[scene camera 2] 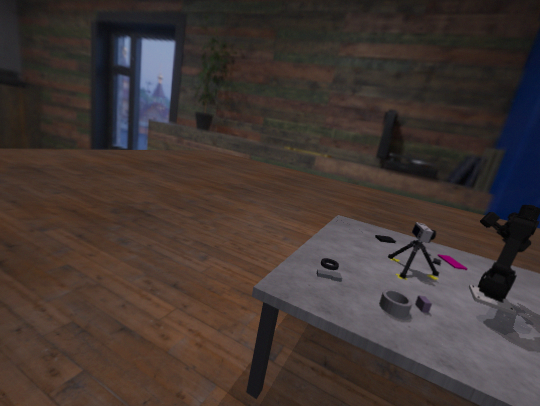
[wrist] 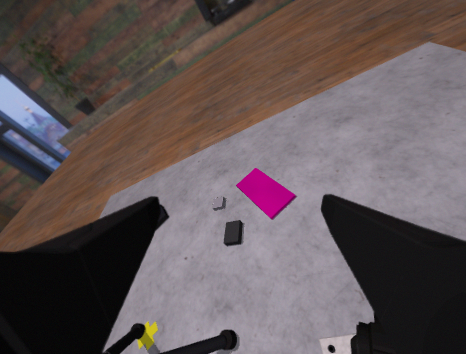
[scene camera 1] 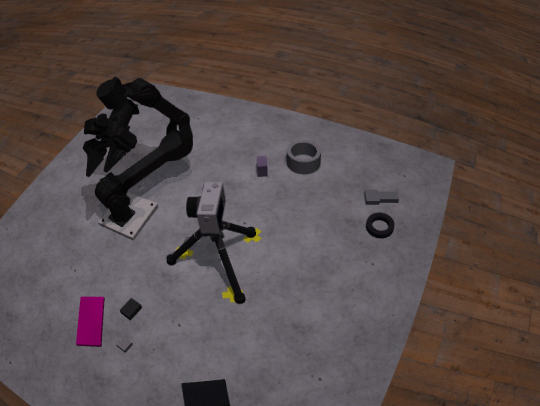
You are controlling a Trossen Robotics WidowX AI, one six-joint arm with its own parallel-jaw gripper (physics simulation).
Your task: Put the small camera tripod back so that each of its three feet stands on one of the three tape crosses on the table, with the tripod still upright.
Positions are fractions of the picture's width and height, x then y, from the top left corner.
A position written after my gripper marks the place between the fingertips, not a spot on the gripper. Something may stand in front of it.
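Note:
My gripper (scene camera 1: 0.18,0.43), also (wrist: 0.52,0.57): open, holding nothing.

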